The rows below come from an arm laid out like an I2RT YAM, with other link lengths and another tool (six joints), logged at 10 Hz.
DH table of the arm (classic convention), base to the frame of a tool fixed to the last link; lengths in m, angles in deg. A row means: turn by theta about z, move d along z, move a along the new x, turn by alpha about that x. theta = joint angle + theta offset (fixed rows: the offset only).
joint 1: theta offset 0, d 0.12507, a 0.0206, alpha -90
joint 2: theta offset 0, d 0, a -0.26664, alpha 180
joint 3: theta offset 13.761, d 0, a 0.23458, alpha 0
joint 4: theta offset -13.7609, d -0.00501, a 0.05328, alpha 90
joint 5: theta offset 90, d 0.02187, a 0, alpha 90
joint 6: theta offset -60, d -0.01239, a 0.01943, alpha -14.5
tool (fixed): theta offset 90, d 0.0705, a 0, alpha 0
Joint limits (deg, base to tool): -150..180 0..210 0..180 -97..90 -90..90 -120..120
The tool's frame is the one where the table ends.
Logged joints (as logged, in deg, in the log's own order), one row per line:
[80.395, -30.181, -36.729, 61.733, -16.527, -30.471]
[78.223, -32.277, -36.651, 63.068, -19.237, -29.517]
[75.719, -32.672, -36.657, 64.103, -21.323, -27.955]
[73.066, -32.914, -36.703, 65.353, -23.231, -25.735]
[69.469, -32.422, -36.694, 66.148, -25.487, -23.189]
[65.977, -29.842, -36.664, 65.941, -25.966, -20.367]
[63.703, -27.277, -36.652, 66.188, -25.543, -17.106]
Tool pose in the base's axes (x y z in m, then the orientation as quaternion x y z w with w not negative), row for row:
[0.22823, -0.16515, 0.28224, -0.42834, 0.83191, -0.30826, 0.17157]
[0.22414, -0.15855, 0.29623, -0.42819, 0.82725, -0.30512, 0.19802]
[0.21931, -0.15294, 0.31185, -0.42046, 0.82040, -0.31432, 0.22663]
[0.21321, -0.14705, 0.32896, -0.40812, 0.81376, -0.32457, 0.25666]
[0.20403, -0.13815, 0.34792, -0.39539, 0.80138, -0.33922, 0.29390]
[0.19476, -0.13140, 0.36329, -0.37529, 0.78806, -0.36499, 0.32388]
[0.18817, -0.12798, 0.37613, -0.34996, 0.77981, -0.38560, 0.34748]
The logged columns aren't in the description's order. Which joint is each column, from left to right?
Columns, left to right: joint 2, joint 4, joint 1, joint 3, joint 5, joint 6.
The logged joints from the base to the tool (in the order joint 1, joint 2, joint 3, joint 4, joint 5, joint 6), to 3 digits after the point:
[-36.729, 80.395, 61.733, -30.181, -16.527, -30.471]
[-36.651, 78.223, 63.068, -32.277, -19.237, -29.517]
[-36.657, 75.719, 64.103, -32.672, -21.323, -27.955]
[-36.703, 73.066, 65.353, -32.914, -23.231, -25.735]
[-36.694, 69.469, 66.148, -32.422, -25.487, -23.189]
[-36.664, 65.977, 65.941, -29.842, -25.966, -20.367]
[-36.652, 63.703, 66.188, -27.277, -25.543, -17.106]

